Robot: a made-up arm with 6 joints.
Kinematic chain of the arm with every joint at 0, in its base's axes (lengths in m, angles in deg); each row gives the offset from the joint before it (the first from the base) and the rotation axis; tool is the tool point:
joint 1: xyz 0 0 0.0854 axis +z
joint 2: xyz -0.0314 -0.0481 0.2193 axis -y
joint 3: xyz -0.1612 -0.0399 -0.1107 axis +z
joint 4: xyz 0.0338 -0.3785 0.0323 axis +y
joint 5: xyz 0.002 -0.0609 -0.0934 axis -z
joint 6: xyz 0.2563 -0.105 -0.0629 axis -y
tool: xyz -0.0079 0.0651 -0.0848
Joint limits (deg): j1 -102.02..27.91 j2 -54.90..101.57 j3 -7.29..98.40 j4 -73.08..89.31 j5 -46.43..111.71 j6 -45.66..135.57
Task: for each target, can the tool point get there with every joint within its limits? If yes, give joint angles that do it. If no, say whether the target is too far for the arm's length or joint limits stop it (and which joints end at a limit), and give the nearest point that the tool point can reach.
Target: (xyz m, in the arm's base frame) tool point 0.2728 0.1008 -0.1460
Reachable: yes | joints 2.61 -32.66 79.94 -28.34 39.64 -5.78
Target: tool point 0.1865 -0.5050 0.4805
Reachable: yes | joints -16.13 53.14 14.45 -16.14 -2.95 66.28
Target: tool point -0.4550 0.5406 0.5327
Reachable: no: joint limits stop it (at a limit: joint 2, joint 3, joint 4) | nearest point -0.4673 0.5552 0.4710 | short by 0.065 m
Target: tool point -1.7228 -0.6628 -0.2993
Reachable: no: too far | nearest point -0.8504 -0.3272 0.0208 | short by 0.988 m
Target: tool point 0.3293 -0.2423 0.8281
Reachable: yes | joints -4.44 84.32 83.17 57.89 53.28 68.42
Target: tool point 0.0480 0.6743 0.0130
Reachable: no: joint limits stop it (at a limit: joint 1, joint 3) | nearest point 0.0891 0.4714 0.0569 | short by 0.212 m
